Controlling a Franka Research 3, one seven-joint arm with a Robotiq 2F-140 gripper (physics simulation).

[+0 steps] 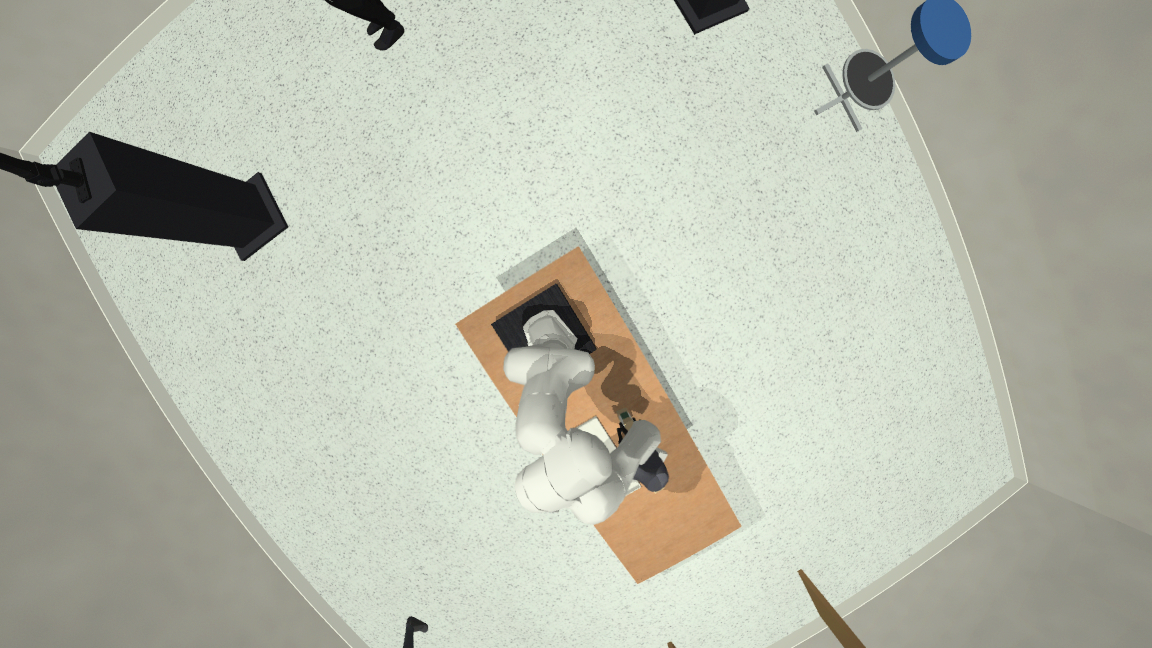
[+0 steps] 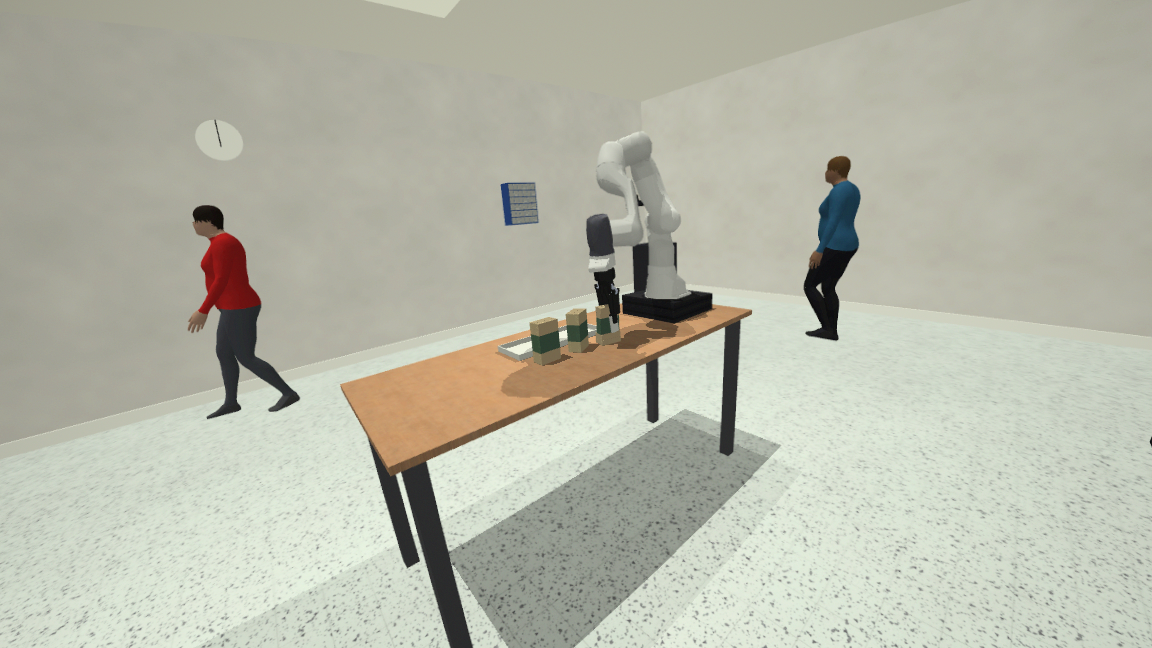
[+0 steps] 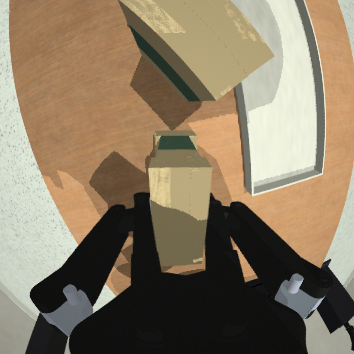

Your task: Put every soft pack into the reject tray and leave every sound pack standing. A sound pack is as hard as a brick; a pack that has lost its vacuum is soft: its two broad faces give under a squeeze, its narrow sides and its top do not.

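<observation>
My gripper (image 1: 623, 432) (image 2: 613, 320) (image 3: 174, 186) points down and is shut on the pack nearest the robot base. This tan pack with a green band (image 1: 625, 415) (image 2: 602, 325) (image 3: 181, 187) stands upright, its two broad faces between the fingers. Its top looks narrow there, as if pressed in. The middle pack (image 2: 576, 331) (image 3: 215, 45) stands upright beside it, turned at an angle. A third pack (image 2: 545, 341) stands farthest from the base. The reject tray (image 1: 593, 429) (image 2: 509, 353) (image 3: 247, 155), pale with grey walls, lies beside the row; no pack shows in its visible part.
The robot base (image 1: 567, 302) (image 2: 667, 306) stands on a black plate at one end of the wooden table (image 1: 672, 523) (image 2: 435, 402). The middle pack stands close to the held one. A person in red and a person in blue are on the floor away from the table.
</observation>
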